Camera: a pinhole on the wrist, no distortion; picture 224 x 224 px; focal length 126.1 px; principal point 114.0 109.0 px. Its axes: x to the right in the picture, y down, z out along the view. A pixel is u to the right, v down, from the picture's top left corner.
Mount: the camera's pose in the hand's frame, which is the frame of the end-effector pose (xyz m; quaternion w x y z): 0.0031 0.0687 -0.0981 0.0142 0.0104 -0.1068 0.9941
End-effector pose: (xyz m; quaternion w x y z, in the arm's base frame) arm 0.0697 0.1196 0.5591 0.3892 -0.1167 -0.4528 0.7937
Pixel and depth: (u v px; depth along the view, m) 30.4 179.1 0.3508
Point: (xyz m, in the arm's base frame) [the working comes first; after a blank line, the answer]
In the camera's frame: -0.2326 0.1950 0.3508

-0.0909 0.2241 0.8737
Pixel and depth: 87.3 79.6 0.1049
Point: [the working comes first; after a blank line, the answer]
In the camera's frame: -0.0222 -0.0245 0.1049

0.0105 0.1141 0.5124
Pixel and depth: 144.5 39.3 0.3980
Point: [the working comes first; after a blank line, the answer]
In the camera's frame: 0.0963 -0.2200 0.3980

-0.1629 -0.2089 0.5739
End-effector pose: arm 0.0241 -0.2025 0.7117 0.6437 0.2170 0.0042 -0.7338
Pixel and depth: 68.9 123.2 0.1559
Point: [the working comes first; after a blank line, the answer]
In the camera's frame: -0.0558 0.0176 0.1559

0.0200 -0.2770 0.7411
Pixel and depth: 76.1 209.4 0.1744
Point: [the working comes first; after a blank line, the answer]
In the camera's frame: -0.0524 0.1389 0.1744

-0.0929 -0.2476 0.7030
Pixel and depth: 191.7 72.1 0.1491
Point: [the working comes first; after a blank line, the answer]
In the camera's frame: 0.0919 -0.0436 0.1491

0.0898 -0.1535 0.8150
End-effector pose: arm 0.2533 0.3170 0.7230 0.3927 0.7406 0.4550 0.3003
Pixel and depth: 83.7 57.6 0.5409
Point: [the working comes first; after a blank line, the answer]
In the camera's frame: -0.1300 -0.2205 0.5409

0.7667 0.2606 0.6354
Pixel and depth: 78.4 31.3 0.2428
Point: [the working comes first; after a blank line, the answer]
In the camera's frame: -0.0685 -0.1496 0.2428

0.4924 0.2932 0.7816
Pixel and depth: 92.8 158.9 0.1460
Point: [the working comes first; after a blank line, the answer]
In the camera's frame: -0.0245 0.0578 0.1460

0.2818 0.3385 0.6927
